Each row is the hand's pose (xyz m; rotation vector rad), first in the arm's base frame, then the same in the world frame.
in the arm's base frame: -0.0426 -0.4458 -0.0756 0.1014 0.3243 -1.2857
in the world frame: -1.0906 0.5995 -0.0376 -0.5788 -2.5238 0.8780
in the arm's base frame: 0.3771 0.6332 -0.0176 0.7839 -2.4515 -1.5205
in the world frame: -0.0870 0.7119 -0.6066 -1.4633 0.4233 -2.3345
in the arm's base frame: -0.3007 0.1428 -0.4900 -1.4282 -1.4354 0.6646
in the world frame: -0.4026 0.6163 0.2958 0.3708 0.4720 -0.2969
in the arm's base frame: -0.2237 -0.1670 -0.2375 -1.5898 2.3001 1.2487
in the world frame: -0.7702 0.5418 0.1377 1.4307 0.2173 2.7388
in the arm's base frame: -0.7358 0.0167 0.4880 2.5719 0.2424 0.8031
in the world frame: -0.7483 -0.3464 -0.0438 -1.2411 0.8867 1.3270
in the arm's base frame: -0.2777 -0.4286 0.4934 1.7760 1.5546 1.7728
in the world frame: -1.2053 0.0398 -0.2676 -1.7720 1.1120 -0.0958
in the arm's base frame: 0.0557 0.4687 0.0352 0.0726 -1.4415 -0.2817
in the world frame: -0.2412 0.4681 -0.3832 0.4462 1.0466 -1.8196
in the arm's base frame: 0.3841 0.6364 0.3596 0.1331 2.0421 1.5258
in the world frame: -0.1800 0.4588 -0.8704 -2.2631 0.2189 -1.2798
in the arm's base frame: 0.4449 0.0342 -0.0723 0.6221 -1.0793 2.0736
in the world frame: -0.6553 0.8806 -0.4843 1.5697 -1.1554 -1.0280
